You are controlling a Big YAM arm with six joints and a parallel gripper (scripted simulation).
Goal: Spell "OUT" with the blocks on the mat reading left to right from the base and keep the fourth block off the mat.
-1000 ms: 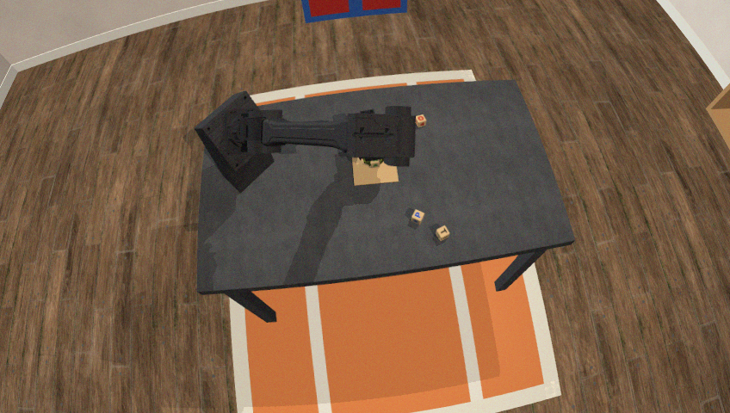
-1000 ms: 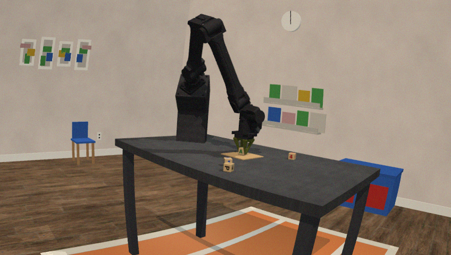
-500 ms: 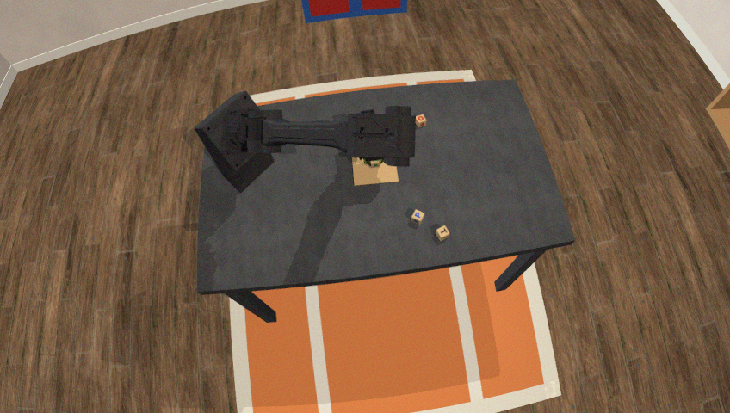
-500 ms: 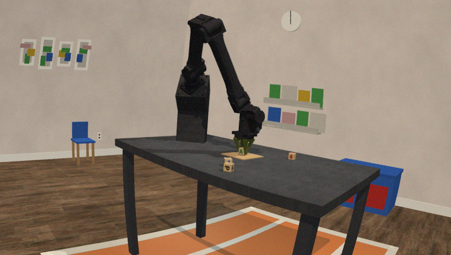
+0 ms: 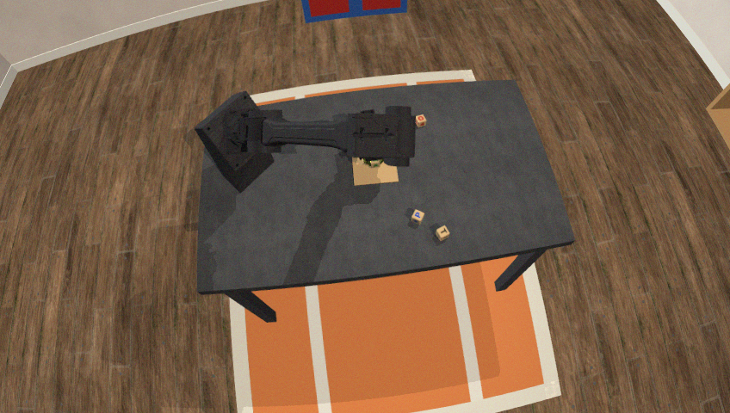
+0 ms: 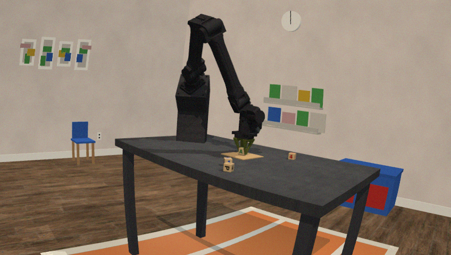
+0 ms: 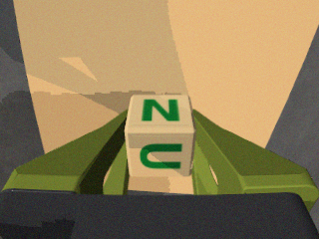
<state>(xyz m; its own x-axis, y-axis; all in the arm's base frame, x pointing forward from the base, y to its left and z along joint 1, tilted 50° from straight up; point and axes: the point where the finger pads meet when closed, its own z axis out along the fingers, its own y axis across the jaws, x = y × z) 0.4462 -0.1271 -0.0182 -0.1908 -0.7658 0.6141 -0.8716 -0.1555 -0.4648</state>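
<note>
My gripper is now right at the green-lettered block. Also, from my hand: O block 210 mm ahead, 90 mm to the left; P block 230 mm to the right, 40 mm ahead; tan mat 20 mm below.
</note>
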